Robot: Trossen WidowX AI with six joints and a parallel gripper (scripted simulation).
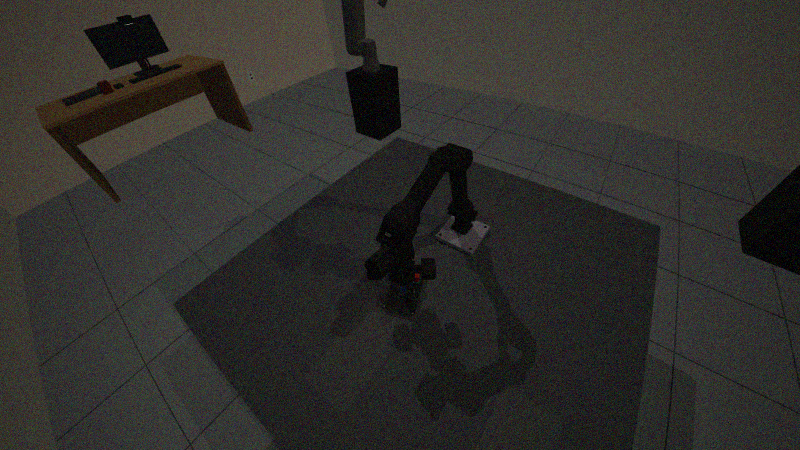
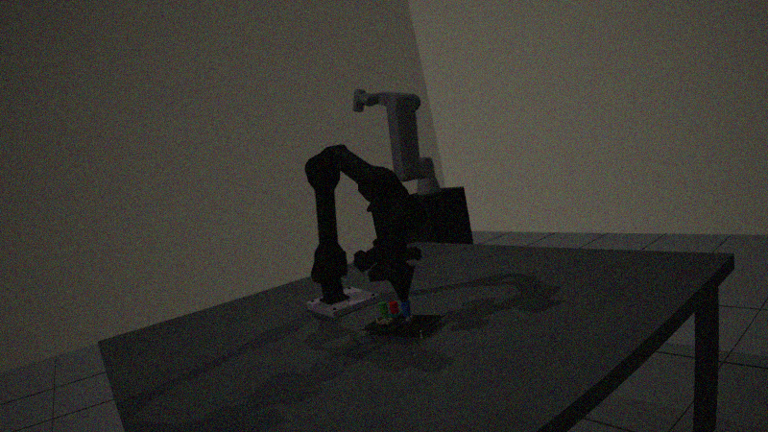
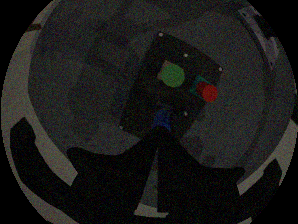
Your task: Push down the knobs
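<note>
The blue knob lies 2 cm below my gripper tip. The rest, counted from my gripper tip: green knob: 4 cm behind, 3 cm to the right, 2 cm below.
</note>
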